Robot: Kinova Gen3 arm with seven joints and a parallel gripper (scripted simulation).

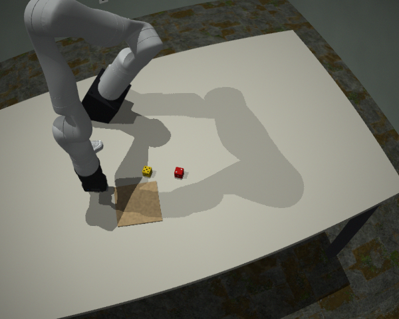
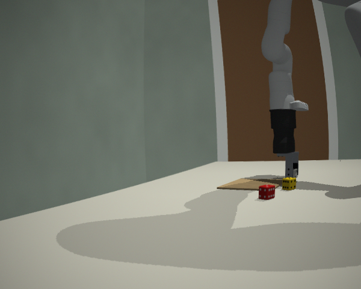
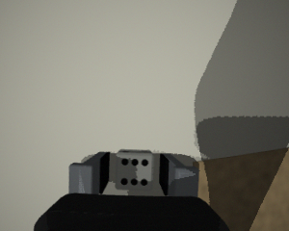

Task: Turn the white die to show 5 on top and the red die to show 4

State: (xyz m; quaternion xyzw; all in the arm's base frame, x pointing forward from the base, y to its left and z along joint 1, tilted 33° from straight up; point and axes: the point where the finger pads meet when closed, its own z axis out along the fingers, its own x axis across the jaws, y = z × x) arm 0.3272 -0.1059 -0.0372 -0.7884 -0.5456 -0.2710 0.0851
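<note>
Now: the white die 1 cm below my hand. From my hand the other things lie so: red die 26 cm to the left, 3 cm ahead, 1 cm below; brown mat 10 cm to the left, 9 cm ahead, 2 cm below; yellow die 16 cm to the left, 1 cm below, 1 cm behind.
</note>
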